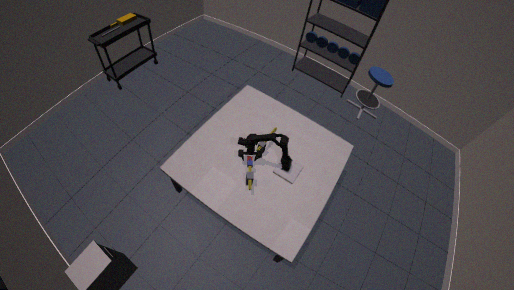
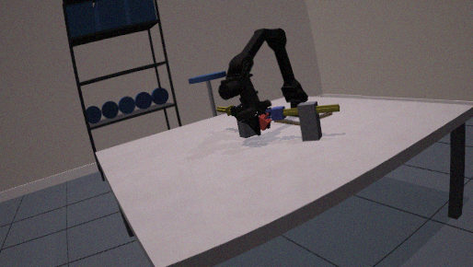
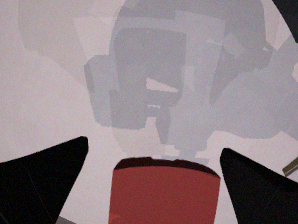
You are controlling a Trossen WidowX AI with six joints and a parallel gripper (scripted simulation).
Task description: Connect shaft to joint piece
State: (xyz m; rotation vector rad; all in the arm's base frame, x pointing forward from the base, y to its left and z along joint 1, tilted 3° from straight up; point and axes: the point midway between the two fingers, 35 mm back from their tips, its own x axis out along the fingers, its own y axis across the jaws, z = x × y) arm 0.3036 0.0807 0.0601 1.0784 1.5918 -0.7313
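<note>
The red joint piece is 4 cm above my gripper tip.
</note>
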